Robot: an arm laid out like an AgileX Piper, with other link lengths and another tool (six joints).
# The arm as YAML. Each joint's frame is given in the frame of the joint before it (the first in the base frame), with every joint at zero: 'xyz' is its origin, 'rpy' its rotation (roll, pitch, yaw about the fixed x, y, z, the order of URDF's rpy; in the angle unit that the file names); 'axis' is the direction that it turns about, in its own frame. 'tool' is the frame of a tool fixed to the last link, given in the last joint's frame.
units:
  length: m
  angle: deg
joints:
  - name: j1
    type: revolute
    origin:
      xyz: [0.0, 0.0, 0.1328]
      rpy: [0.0, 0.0, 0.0]
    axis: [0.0, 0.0, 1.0]
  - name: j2
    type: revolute
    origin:
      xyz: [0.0, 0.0, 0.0]
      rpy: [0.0, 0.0, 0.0]
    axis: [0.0, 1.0, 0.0]
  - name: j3
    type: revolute
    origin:
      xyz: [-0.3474, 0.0, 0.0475]
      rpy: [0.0, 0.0, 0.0]
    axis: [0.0, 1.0, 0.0]
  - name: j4
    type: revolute
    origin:
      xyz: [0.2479, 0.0, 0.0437]
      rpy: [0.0, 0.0, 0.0]
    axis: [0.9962, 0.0, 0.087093]
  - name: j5
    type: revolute
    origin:
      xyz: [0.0, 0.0, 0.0]
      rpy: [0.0, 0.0, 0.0]
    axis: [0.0, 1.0, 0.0]
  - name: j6
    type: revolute
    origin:
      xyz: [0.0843, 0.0, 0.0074]
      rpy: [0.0, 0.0, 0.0]
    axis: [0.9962, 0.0, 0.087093]
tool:
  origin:
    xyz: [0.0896, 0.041, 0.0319]
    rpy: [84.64, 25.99, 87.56]
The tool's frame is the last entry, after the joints.
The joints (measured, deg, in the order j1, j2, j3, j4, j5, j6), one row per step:
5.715 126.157 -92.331 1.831 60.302 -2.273
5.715 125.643 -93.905 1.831 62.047 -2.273
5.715 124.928 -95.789 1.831 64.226 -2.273
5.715 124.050 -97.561 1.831 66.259 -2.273
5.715 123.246 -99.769 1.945 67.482 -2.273
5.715 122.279 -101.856 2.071 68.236 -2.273
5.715 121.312 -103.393 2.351 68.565 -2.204
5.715 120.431 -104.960 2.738 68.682 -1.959
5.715 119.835 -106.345 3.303 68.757 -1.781
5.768 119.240 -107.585 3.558 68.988 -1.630
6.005 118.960 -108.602 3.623 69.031 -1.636
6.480 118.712 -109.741 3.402 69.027 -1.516
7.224 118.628 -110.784 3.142 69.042 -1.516
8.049 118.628 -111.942 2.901 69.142 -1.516
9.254 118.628 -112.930 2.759 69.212 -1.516
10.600 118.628 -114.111 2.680 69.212 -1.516
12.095 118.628 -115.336 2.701 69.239 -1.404
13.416 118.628 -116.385 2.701 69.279 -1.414
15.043 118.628 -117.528 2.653 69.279 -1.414
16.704 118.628 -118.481 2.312 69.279 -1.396
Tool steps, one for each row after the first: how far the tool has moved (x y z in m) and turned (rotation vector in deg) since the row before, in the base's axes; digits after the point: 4 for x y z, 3 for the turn. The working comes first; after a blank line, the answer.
Tool pose at each row, in the base's axes (x y z in m, rotation vector in deg; the steps are taken from these numbers as rounded here):
0.4922 0.0959 0.1085 -85.492 -158.085 -2.567
0.4945 0.0963 0.1193 85.535 158.341 2.908
0.4965 0.0966 0.1332 85.280 158.094 3.311
0.4979 0.0968 0.1483 84.945 157.698 3.876
0.5030 0.0977 0.1654 84.224 156.428 5.554
0.5081 0.0986 0.1840 83.292 154.757 7.636
0.5118 0.0997 0.2006 82.601 153.136 9.766
0.5158 0.1011 0.2172 82.121 151.287 12.134
0.5192 0.1029 0.2305 81.805 149.837 14.353
0.5212 0.1042 0.2428 81.314 148.618 15.942
0.5230 0.1068 0.2511 80.452 147.859 17.017
0.5248 0.1108 0.2597 79.264 147.028 17.895
0.5259 0.1172 0.2662 77.707 146.672 18.545
0.5269 0.1245 0.2725 76.094 146.410 19.204
0.5264 0.1355 0.2780 74.134 146.545 19.963
0.5258 0.1482 0.2848 71.931 146.566 21.046
0.5244 0.1624 0.2920 69.739 146.625 22.340
0.5226 0.1750 0.2982 67.680 146.746 23.418
0.5196 0.1902 0.3050 65.198 146.922 24.636
0.5159 0.2048 0.3104 62.677 147.132 25.397

0.0023 0.0004 0.0108 0.060 -0.340 0.049
0.0020 0.0003 0.0139 0.071 -0.416 0.063
0.0014 0.0002 0.0151 0.087 -0.612 0.060
0.0051 0.0009 0.0171 0.299 -1.769 -0.002
0.0051 0.0009 0.0186 0.357 -2.276 -0.011
0.0037 0.0011 0.0166 0.498 -2.134 -0.125
0.0040 0.0014 0.0166 0.650 -2.268 -0.315
0.0034 0.0018 0.0133 0.780 -1.828 -0.263
0.0020 0.0013 0.0123 0.448 -1.559 -0.114
0.0018 0.0026 0.0083 0.192 -1.241 0.239
0.0018 0.0040 0.0086 -0.035 -1.396 0.378
0.0011 0.0064 0.0065 -0.125 -1.135 0.760
0.0010 0.0073 0.0063 -0.098 -1.080 0.840
-0.0005 0.0110 0.0055 -0.002 -0.929 1.211
-0.0006 0.0127 0.0068 0.126 -1.176 1.346
-0.0014 0.0142 0.0072 0.296 -1.158 1.393
-0.0018 0.0126 0.0062 0.219 -0.986 1.332
-0.0030 0.0152 0.0068 0.235 -1.120 1.624
-0.0037 0.0146 0.0054 -0.059 -1.007 1.619

